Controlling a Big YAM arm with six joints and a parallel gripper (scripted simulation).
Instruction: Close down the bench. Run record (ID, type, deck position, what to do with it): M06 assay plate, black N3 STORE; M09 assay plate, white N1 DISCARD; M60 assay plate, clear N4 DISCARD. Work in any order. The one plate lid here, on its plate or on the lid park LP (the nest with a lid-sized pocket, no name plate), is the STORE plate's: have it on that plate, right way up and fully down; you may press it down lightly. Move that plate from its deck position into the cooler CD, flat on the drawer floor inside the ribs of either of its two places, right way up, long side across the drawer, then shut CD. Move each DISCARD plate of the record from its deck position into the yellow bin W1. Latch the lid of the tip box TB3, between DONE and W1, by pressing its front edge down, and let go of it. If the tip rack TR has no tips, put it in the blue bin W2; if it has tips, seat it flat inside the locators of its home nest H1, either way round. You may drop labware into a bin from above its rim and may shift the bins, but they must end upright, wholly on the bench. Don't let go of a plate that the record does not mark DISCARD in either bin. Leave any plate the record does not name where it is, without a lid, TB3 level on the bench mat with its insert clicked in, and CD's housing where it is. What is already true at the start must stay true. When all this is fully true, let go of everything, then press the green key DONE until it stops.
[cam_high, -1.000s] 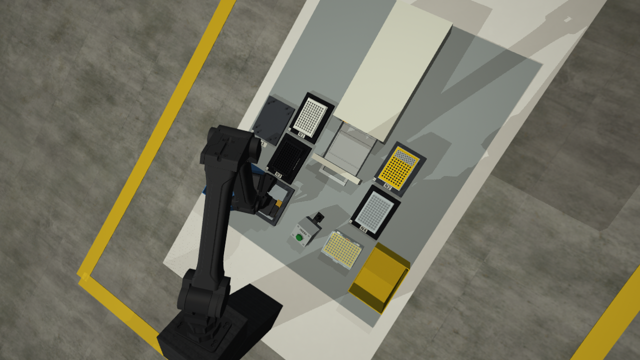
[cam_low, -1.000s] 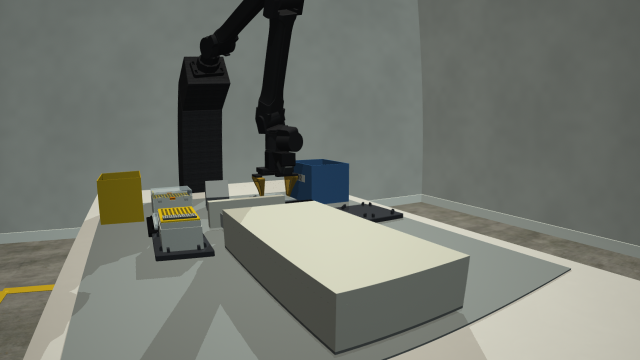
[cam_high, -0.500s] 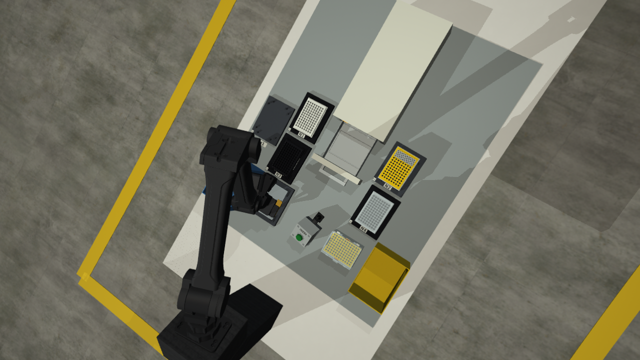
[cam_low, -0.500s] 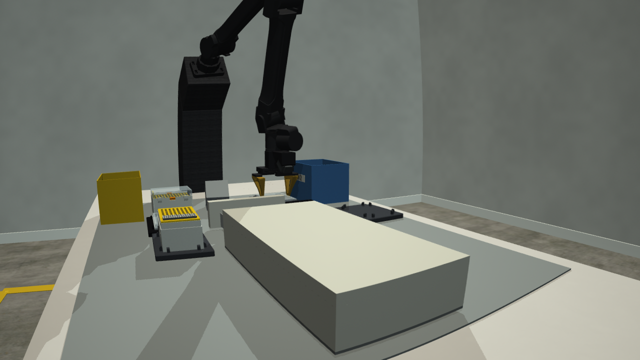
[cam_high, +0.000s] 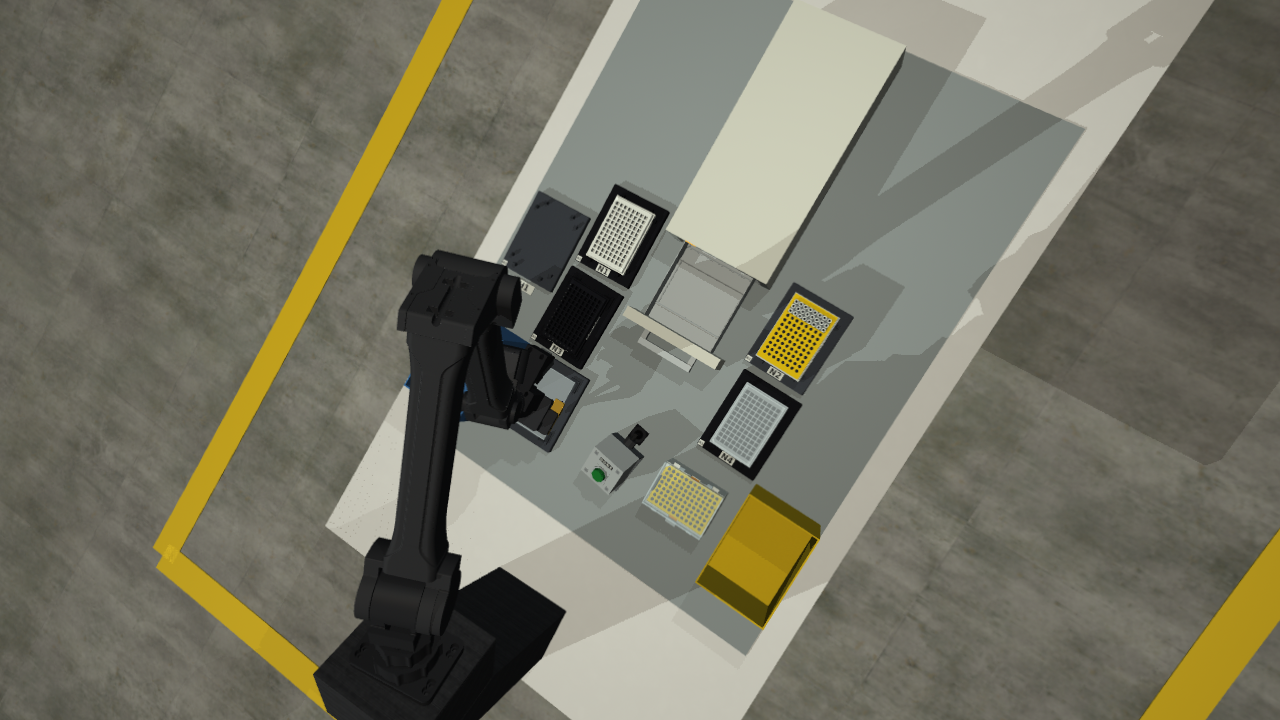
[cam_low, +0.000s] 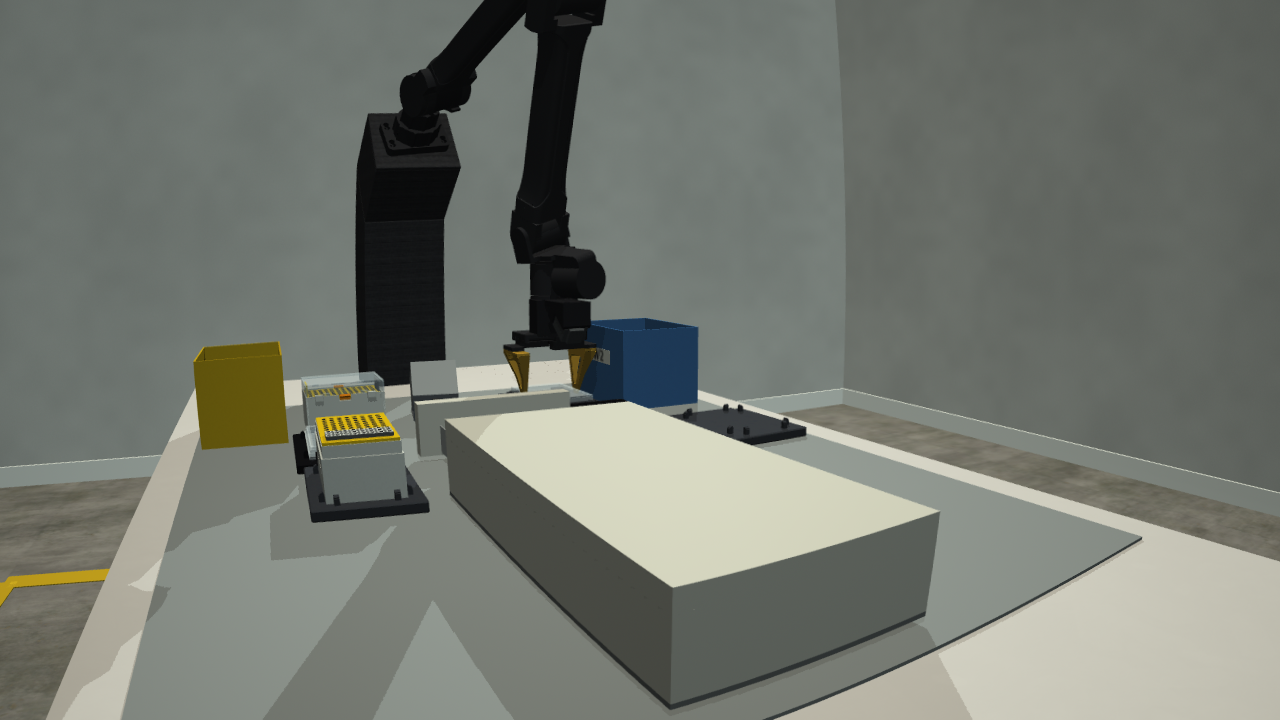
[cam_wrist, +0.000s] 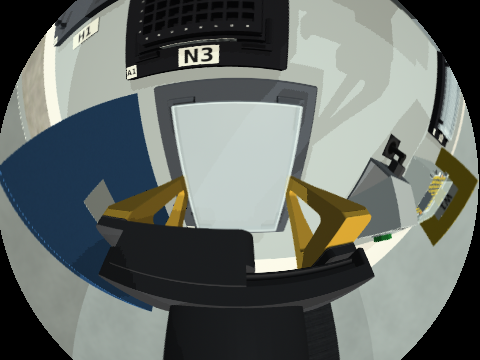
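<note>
Right now my hand is 20 mm above the lid park LP. The rest, counted from my hand: blue bin W2: 150 mm to the left, 20 mm ahead, 10 mm above; clear plate lid: right at my hand; black plate: 170 mm ahead, 10 mm to the right, 10 mm below.
</note>
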